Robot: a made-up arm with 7 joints.
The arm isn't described. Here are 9 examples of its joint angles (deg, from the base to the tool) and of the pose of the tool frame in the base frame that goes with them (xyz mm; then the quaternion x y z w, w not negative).
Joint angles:
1: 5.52 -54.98 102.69 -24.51 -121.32 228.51 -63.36
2: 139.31 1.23 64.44 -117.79 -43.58 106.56 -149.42
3: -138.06 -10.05 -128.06 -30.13 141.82 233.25 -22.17
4: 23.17 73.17 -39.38 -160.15 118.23 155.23 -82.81
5: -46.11 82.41 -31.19 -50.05 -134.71 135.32 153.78
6: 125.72 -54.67 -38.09 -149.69 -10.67 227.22 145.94
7: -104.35 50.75 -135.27 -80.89 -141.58 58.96 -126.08
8: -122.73 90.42 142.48 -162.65 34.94 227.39 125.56
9: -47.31 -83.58 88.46 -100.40 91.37 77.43 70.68
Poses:
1: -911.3 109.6 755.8 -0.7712 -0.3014 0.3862 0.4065
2: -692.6 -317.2 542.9 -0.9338 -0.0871 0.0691 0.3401
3: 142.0 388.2 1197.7 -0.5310 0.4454 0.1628 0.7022
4: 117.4 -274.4 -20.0 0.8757 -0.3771 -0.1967 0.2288
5: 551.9 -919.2 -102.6 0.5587 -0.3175 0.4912 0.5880
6: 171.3 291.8 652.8 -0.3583 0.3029 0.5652 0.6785
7: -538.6 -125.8 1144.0 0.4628 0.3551 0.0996 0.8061
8: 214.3 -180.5 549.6 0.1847 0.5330 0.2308 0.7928
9: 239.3 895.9 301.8 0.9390 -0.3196 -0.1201 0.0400
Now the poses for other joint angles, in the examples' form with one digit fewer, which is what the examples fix.
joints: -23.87 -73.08 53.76 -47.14 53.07 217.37 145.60
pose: -696 596 785 -0.207 -0.241 0.300 0.900
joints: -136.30 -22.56 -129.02 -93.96 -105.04 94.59 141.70
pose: 62 904 590 -0.720 0.144 -0.626 0.264
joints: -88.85 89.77 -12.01 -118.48 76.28 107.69 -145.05
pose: -176 -294 -484 -0.760 0.312 -0.404 0.402
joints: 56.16 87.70 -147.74 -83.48 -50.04 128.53 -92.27
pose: 750 355 869 0.250 -0.024 -0.694 0.675
